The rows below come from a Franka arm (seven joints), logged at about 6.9 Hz.
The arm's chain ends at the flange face. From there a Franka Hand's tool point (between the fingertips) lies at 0.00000 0.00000 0.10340 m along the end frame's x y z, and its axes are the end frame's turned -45 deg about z.
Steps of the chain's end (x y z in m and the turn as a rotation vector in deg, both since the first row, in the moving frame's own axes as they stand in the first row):
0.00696 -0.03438 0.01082 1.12 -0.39 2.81
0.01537 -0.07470 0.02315 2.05 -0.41 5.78
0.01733 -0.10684 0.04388 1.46 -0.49 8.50
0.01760 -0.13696 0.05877 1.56 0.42 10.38
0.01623 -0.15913 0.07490 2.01 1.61 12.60
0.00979 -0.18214 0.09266 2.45 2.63 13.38
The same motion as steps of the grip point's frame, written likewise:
0.03021 -0.02129 0.01080 1.07 0.52 2.81
0.06594 -0.04498 0.02308 1.74 1.16 5.78
0.08922 -0.06568 0.04384 1.38 0.69 8.50
0.11193 -0.08562 0.05873 0.81 1.40 10.38
0.12863 -0.10105 0.07480 0.28 2.56 12.60
0.14211 -0.12089 0.09246 -0.13 3.59 13.38

